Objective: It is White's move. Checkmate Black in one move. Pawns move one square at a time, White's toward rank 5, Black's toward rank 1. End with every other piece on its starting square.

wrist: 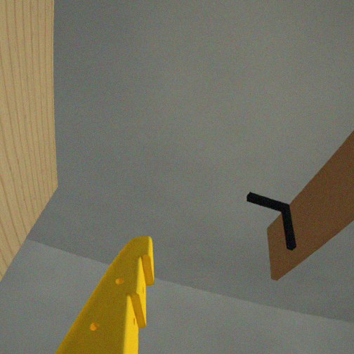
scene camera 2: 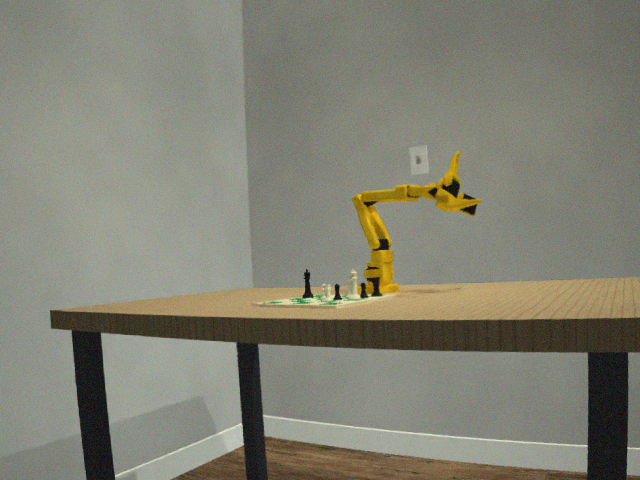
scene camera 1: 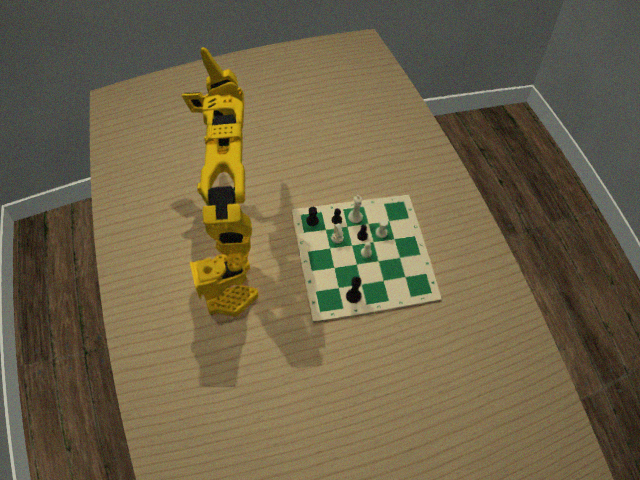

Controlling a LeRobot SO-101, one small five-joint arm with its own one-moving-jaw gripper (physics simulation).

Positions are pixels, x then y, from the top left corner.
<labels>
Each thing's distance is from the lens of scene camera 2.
chessboard (scene camera 2: 299,302): 1.14 m
</labels>
